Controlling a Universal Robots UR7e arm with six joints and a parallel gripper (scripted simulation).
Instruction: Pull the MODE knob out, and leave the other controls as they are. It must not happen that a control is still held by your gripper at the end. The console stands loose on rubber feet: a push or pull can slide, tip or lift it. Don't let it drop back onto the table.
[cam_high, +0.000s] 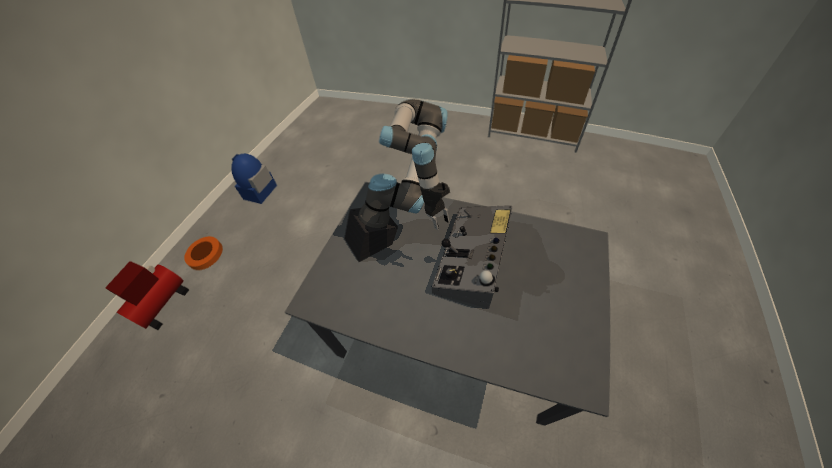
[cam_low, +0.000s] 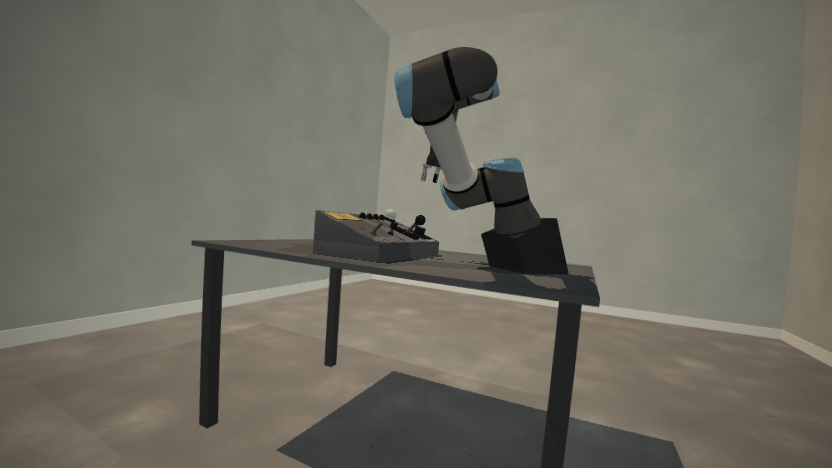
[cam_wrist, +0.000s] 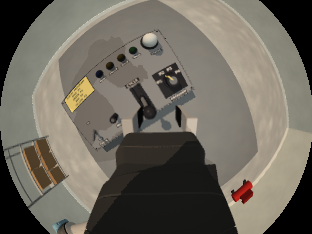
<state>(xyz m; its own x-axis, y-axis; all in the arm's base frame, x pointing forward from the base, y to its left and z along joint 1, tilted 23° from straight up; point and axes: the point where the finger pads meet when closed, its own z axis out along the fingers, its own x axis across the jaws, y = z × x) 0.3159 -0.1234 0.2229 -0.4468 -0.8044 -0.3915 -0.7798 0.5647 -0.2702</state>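
The mode knob is 60 mm ahead of my hand, 150 mm to the left of it and 210 mm below it. Also, from my hand: black ball lever 40 mm ahead, 30 mm to the left, 200 mm below; then grey sloped console 90 mm ahead, 90 mm to the left, 230 mm below; then rotary switch 90 mm ahead, 90 mm to the right, 210 mm below.
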